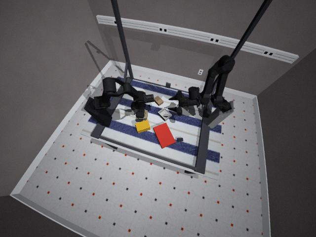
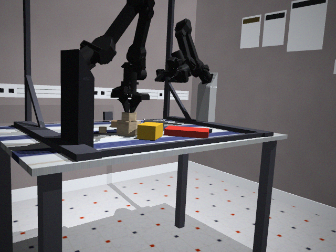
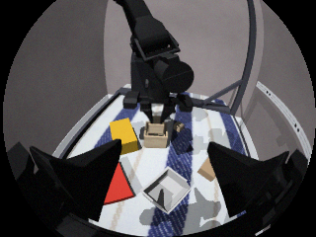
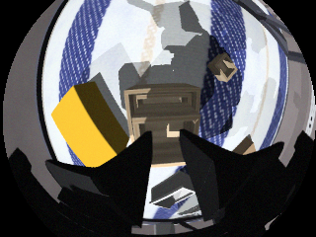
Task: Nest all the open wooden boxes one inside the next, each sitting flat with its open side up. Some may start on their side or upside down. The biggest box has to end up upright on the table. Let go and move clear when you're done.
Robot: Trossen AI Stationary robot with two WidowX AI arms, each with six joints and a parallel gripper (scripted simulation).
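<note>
Right now the medium wooden box is 100 mm below my right hand. Round my right hand: white box (10 mm behind, 200 mm to the left, 90 mm below); tiny wooden box (100 mm behind, 60 mm to the right, 110 mm below); brown block (170 mm behind, 140 mm to the left, 100 mm below).
</note>
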